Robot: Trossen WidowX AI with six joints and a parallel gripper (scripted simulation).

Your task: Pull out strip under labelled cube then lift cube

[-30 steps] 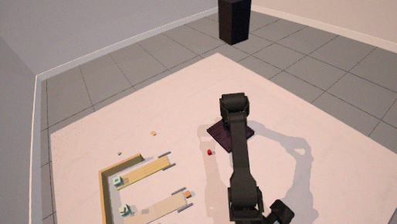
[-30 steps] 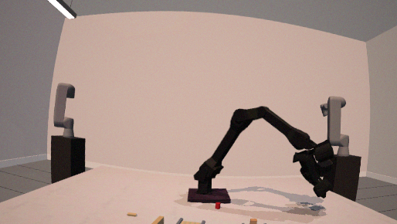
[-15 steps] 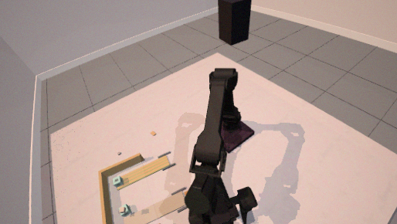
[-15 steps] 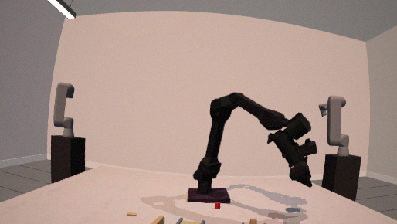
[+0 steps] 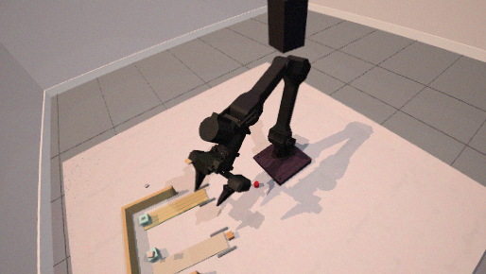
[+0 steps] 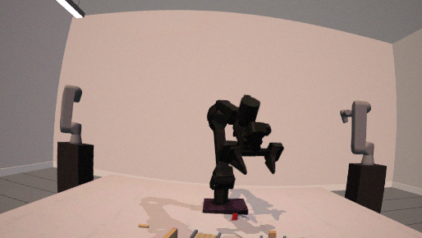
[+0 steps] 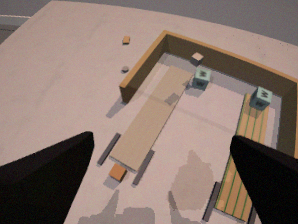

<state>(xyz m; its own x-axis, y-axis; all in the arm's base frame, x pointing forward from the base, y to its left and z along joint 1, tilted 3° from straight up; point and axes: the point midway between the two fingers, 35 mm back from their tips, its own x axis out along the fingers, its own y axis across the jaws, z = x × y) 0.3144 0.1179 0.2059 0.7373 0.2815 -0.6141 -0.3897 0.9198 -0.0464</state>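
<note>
My gripper tip is now 180 mm past the red object, 180 mm above it and 60 mm to the left of it. Also, from my gripper tip: orange cube 190 mm below, 60 mm to the left, 10 mm behind.
</note>
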